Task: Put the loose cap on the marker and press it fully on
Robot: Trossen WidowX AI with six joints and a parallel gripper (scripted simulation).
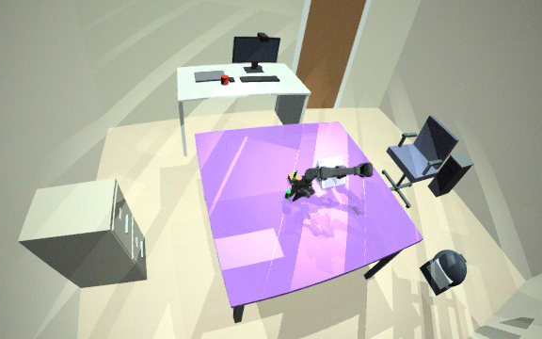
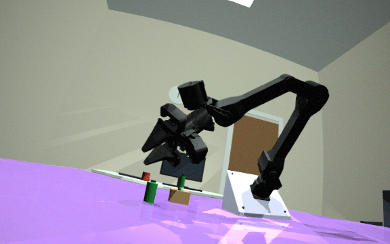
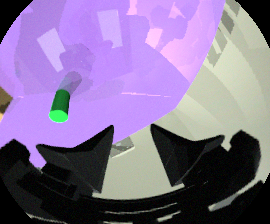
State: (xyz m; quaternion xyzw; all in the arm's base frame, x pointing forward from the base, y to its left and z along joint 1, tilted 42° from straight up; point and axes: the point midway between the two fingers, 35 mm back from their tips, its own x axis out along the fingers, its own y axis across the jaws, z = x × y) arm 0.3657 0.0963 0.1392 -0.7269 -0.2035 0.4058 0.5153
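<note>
My gripper tip is 100 mm to the left of the green cap, 80 mm above it and 30 mm past it. The rest, counted from my gripper tip: brown holder block: 220 mm to the right, 120 mm behind, 80 mm below.
</note>
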